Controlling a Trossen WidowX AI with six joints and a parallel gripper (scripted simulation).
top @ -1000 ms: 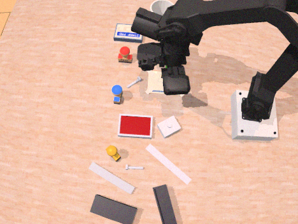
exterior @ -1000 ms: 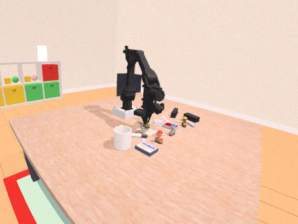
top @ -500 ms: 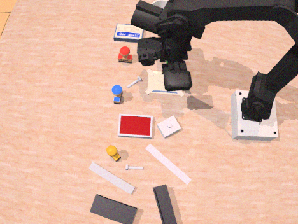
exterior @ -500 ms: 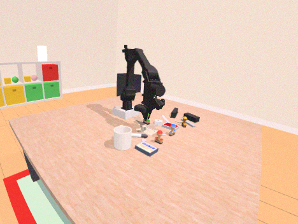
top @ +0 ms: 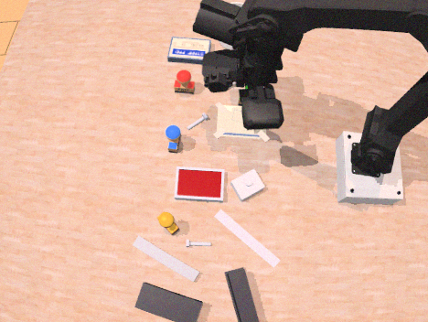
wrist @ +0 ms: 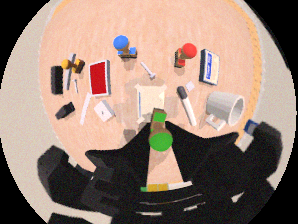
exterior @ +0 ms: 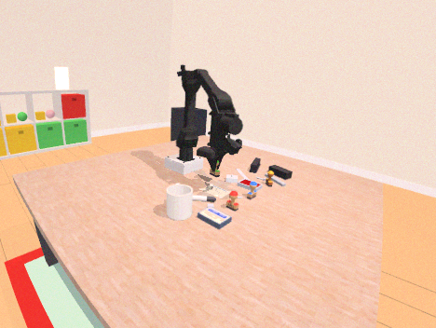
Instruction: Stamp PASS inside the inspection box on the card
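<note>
Right now my gripper tip is 9 cm above the cream card and 1 cm to the right of it. From my gripper tip the other things lie so: marker 9 cm to the right, 8 cm below, 2 cm ahead; red-knobbed stamp 13 cm ahead, 7 cm below, 5 cm to the right; green-knobbed stamp right at my gripper tip.
</note>
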